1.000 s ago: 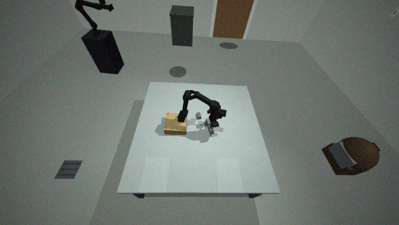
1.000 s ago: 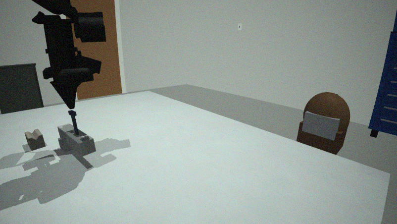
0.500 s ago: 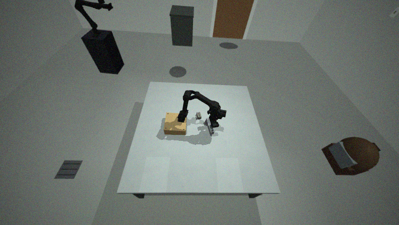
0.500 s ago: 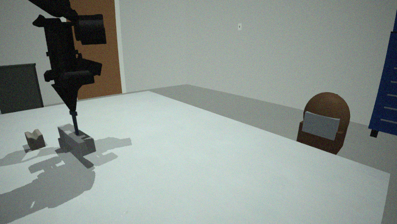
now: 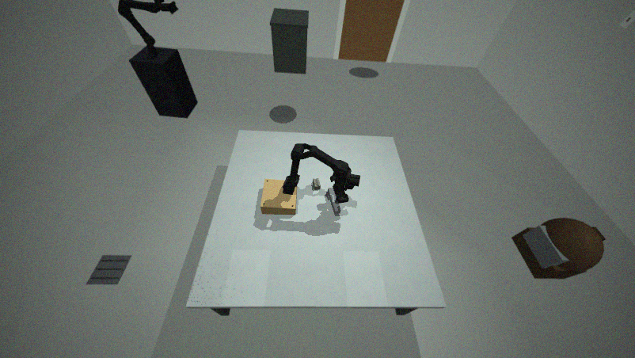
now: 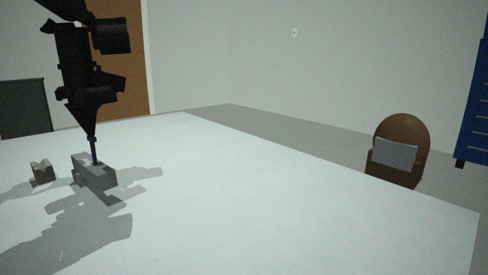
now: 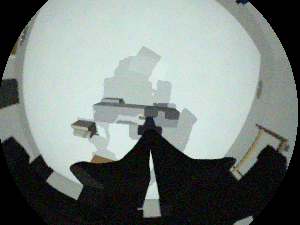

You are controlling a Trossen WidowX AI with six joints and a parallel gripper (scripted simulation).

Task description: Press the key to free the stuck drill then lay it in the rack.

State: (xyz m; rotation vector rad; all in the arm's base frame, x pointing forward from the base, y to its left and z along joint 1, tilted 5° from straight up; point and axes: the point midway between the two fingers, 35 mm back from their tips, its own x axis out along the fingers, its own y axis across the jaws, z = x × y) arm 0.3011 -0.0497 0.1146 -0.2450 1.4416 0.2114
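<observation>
Right now my gripper tip is 2 cm past the drill, 5 cm to the right of it and 8 cm above it. Round my gripper tip: rack: 13 cm behind, 17 cm to the left, 11 cm below; grey housing: 2 cm behind, 3 cm to the left, 9 cm below; small blue key: 3 cm below.
</observation>
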